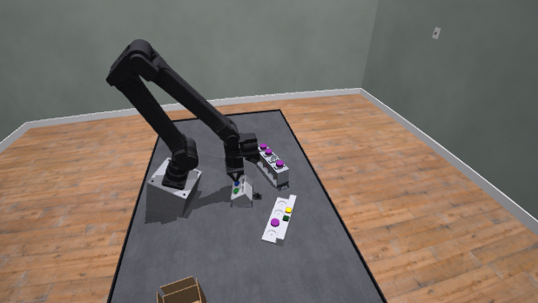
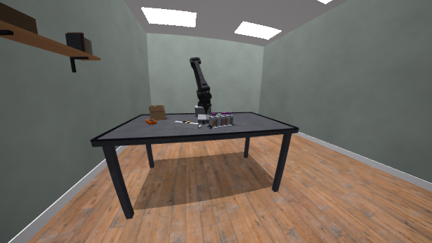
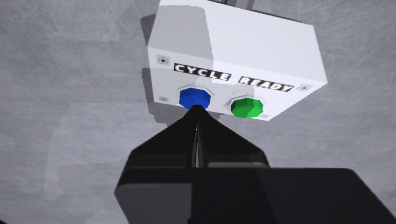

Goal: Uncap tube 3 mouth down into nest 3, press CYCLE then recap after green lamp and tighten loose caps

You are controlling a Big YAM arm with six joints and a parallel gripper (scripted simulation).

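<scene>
The blue key lies 2 cm below my hand. The rest, counted from my hand: key housing (2 cm ahead, 2 cm to the right, 4 cm below); then green key (4 cm to the right, 2 cm below); then cap (15 cm ahead, 18 cm to the right, 8 cm below).
</scene>
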